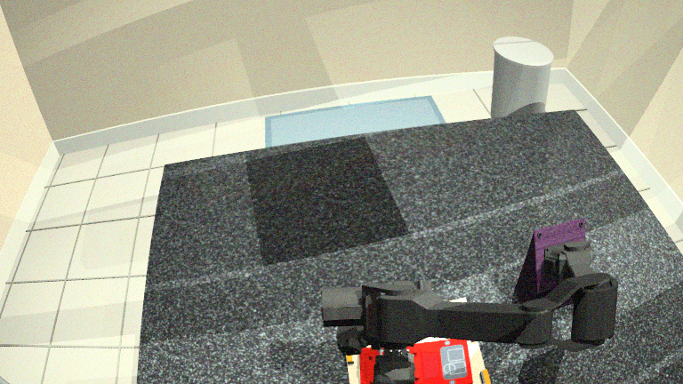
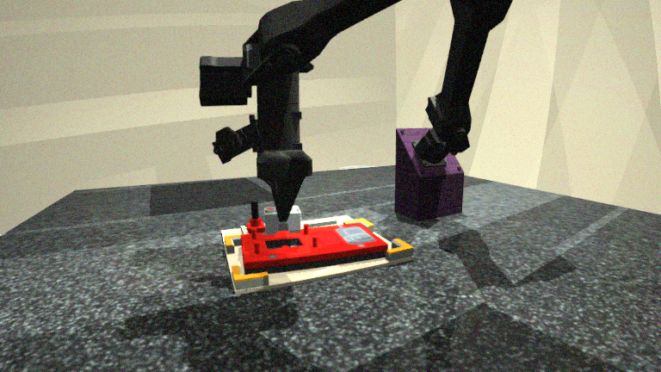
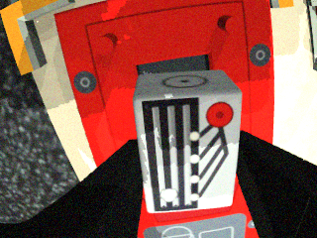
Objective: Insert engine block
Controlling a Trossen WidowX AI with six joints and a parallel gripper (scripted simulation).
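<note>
The engine block lies 10 mm below my gripper tip. Also, from my gripper tip: cream base plate: 40 mm behind, 20 mm to the right, 50 mm below; then black peg: 20 mm ahead, 120 mm to the right, 30 mm below.
</note>
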